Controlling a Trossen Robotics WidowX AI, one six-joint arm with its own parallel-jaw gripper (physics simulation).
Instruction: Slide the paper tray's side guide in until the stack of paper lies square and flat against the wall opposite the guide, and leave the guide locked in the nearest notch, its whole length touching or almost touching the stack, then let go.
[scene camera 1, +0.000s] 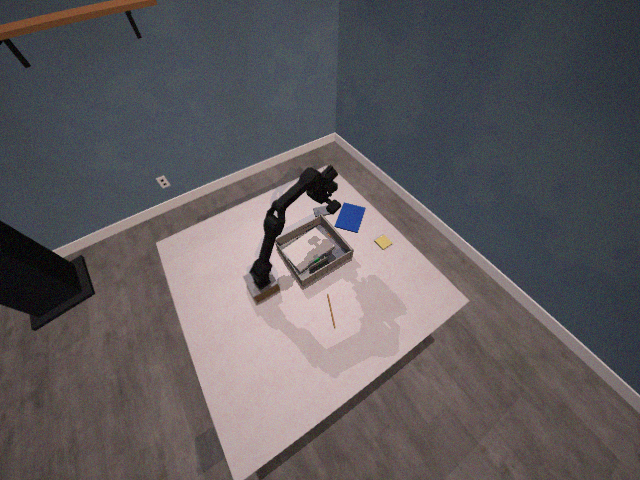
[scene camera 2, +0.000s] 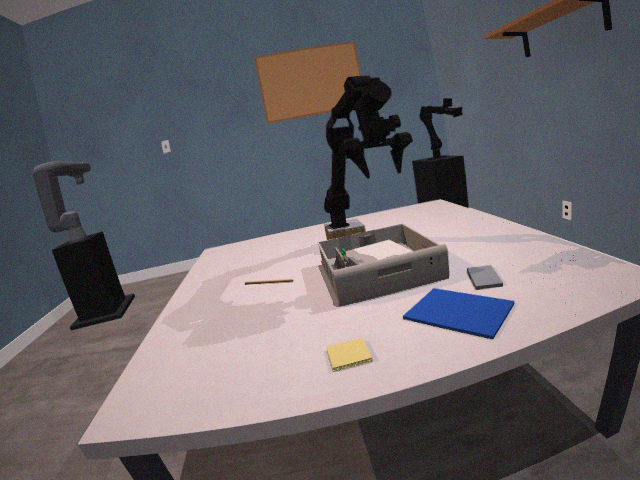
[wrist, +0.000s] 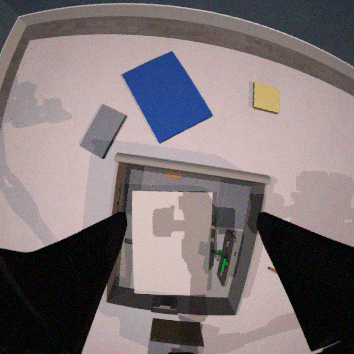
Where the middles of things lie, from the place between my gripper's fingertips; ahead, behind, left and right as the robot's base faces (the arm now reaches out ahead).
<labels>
My hand is 130 mm past the white paper stack (scene camera 1: 302, 253), 10 mm to the right of it and 260 mm above it. Round my hand: blue book (scene camera 2: 482, 316) 230 mm ahead, 30 mm to the left, 290 mm below; side guide (wrist: 226, 253) 160 mm behind, 100 mm to the right, 250 mm below; grey pad (wrist: 107, 121) 140 mm ahead, 190 mm to the left, 290 mm below.
</labels>
